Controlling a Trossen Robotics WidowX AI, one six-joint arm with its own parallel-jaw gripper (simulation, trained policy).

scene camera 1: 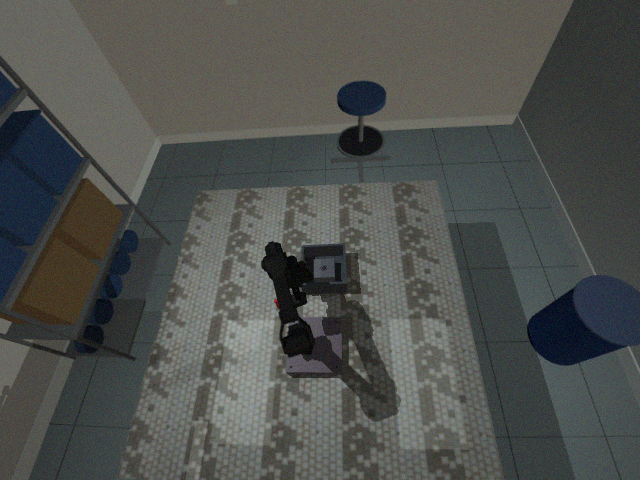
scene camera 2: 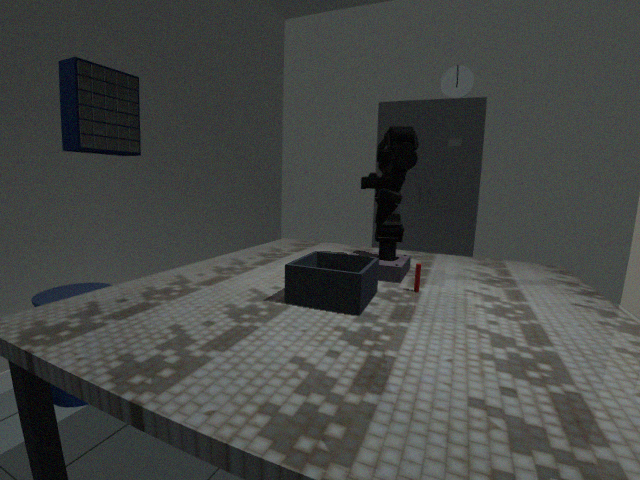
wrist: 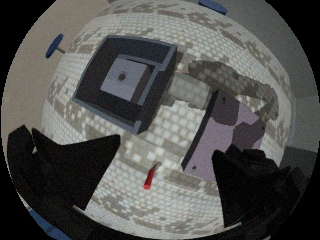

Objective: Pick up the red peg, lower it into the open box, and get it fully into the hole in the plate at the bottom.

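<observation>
A dark box and a grey plate are visible in the pictures, as is the gripper. Scene camera 1 and the wrist view also show the gripper.
</observation>
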